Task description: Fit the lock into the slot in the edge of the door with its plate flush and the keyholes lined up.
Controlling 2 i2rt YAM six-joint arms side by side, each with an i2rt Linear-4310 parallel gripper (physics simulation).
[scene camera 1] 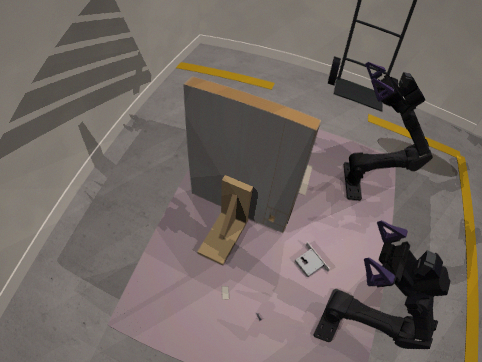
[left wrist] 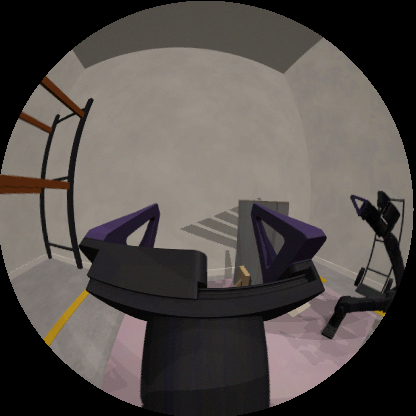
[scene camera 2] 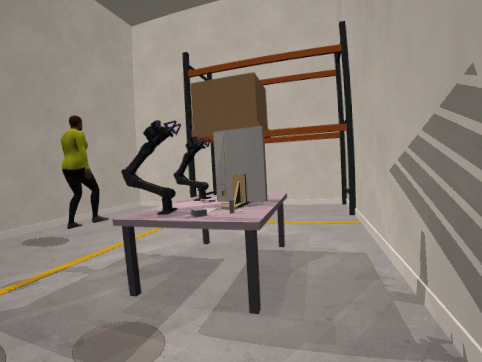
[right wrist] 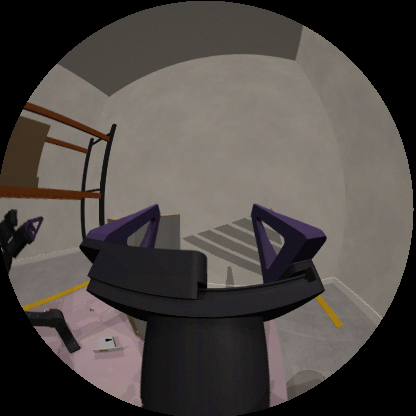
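Pixels of known places: left gripper, between the fingertips: (scene camera 1: 373, 239) (left wrist: 204, 208) (scene camera 2: 207, 138) (right wrist: 41, 217); right gripper, between the fingertips: (scene camera 1: 369, 70) (left wrist: 351, 195) (scene camera 2: 178, 122) (right wrist: 205, 208); left arm's base, origin of its link: (scene camera 1: 332, 315); right arm's base, origin of its link: (scene camera 1: 352, 181) (left wrist: 333, 323) (scene camera 2: 167, 211).
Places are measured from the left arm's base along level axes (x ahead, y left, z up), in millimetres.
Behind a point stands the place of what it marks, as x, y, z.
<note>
The lock (scene camera 1: 309, 262) {163, -152, 19} (right wrist: 107, 343) {166, -169, 20}, a silver case with a dark keyhole and a plate along one side, lies flat on the pink table, apart from the door. The grey door (scene camera 1: 235, 145) {510, -215, 373} (scene camera 2: 250, 162) {583, -258, 295} (left wrist: 245, 235) {545, -215, 373} stands upright with an orange-brown top edge; a small keyhole mark shows low near its right edge in scene camera 1. The slot in its edge cannot be made out. My left gripper (scene camera 1: 378, 251) {88, 2, 535} (scene camera 2: 203, 143) {88, 2, 535} (left wrist: 204, 208) {88, 2, 535} is open and empty, raised above the table beyond the lock. My right gripper (scene camera 1: 376, 80) (scene camera 2: 173, 127) {220, -565, 578} (right wrist: 205, 208) {220, -565, 578} is open and empty, raised high, far from the lock.
A wooden bracket (scene camera 1: 236, 212) {478, -192, 66} (scene camera 2: 240, 190) {504, -280, 102} (left wrist: 243, 275) {458, -193, 207} stands against the door's face. A small pale piece (scene camera 1: 225, 293) {377, 82, 2} and a small dark piece (scene camera 1: 259, 316) {236, 108, 6} lie on the pink table (scene camera 1: 165, 295) {551, 195, 0} (scene camera 2: 187, 221) {436, -823, -3}. A pale block (scene camera 1: 305, 181) {310, -496, 1} lies behind the door's edge.
</note>
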